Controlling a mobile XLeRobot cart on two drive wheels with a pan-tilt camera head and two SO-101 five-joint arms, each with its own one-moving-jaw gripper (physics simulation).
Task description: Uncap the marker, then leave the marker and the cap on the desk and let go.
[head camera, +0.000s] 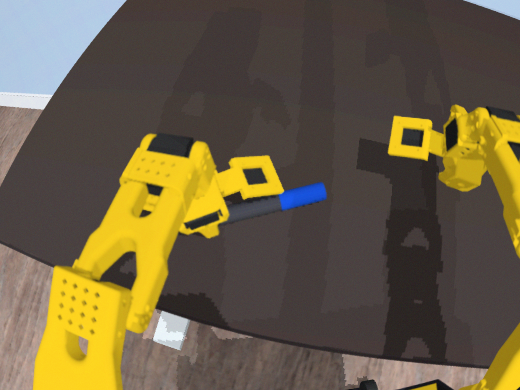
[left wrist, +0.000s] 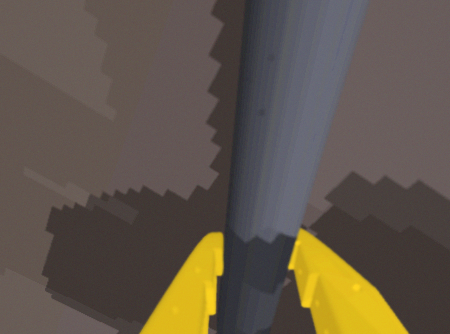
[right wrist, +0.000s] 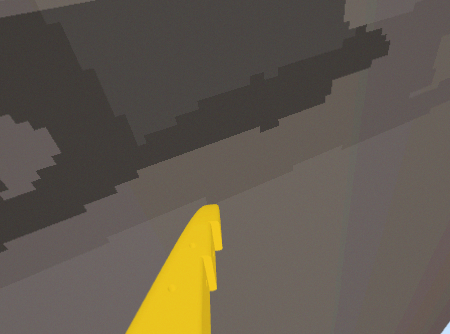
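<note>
The marker's dark grey barrel slants across the desk, its far part reaching right in the head view. The blue cap is on the barrel's right end, joined to it with no gap showing. My left gripper is shut on the barrel; both jaws press on its sides. My right gripper is open and empty, above the desk to the right of the cap and apart from it. One notched jaw shows in the right wrist view; the marker does not show there.
The desk's curved near edge runs below the left arm, with wooden floor beyond it. A small white block shows beside that edge. Arm shadows fall across the desk. The right arm comes in from the right side of the head view.
</note>
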